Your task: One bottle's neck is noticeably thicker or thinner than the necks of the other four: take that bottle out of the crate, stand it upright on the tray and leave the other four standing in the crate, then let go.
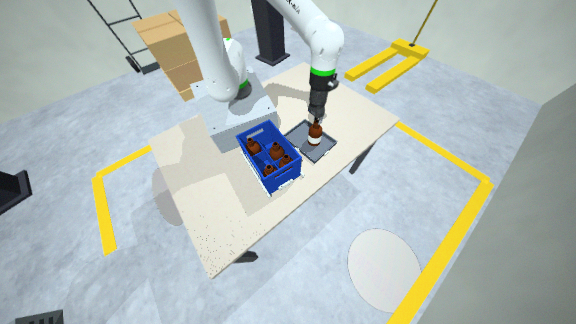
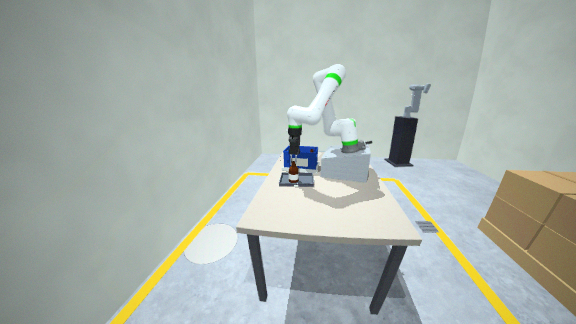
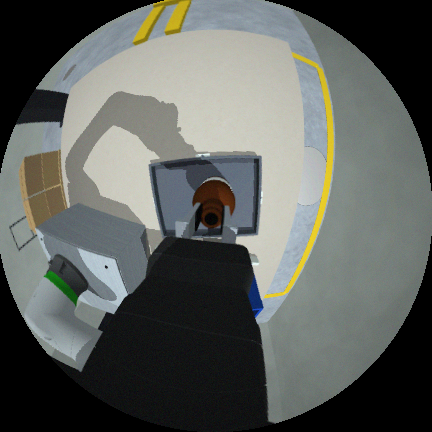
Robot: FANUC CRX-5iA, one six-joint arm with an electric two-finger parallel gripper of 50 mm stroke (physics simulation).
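Places are measured from the arm's base along level axes (x back, y right, z up), in metres.
Pixels of known places: gripper, fingertip midpoint: (image 1: 317,121) (image 2: 293,162) (image 3: 211,212); arm's base at its link origin: (image 2: 350,150) (image 3: 70,272).
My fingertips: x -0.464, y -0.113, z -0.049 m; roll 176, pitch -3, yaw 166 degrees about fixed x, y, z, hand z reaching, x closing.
Observation:
Ahead of a thing's pixels: the offset from my fingertips to its top centre. Level surfaces: height alone.
A brown bottle with a white label @(dx +0.000, dy +0.007, dz +0.007 m) (image 1: 314,135) (image 2: 293,175) (image 3: 215,195) is upright at the tray @(dx +0.024, dy +0.020, dz -0.128 m) (image 1: 299,133) (image 2: 309,185) (image 3: 255,195), within its rim; whether its base touches the tray I cannot tell for certain. My gripper (image 1: 316,120) (image 2: 294,162) (image 3: 211,212) points down and is shut on the neck of this bottle. The blue crate @(dx +0.080, dy +0.282, dz +0.021 m) (image 1: 284,182) (image 2: 309,159) (image 3: 255,296) stands beside the tray. Four brown bottles stand in it, among them one at the back left (image 1: 253,146) and one in the middle (image 1: 276,151). Their lower parts are hidden by the crate walls.
The tray and crate are on a beige table @(dz -0.154 m) (image 1: 200,200) (image 2: 330,220) (image 3: 240,100). The arm's grey base block (image 1: 240,117) (image 2: 345,166) (image 3: 95,240) stands beside the crate. Cardboard boxes (image 1: 170,52) (image 2: 540,200) (image 3: 42,185) and a yellow pallet-truck fork (image 1: 395,72) are off the table.

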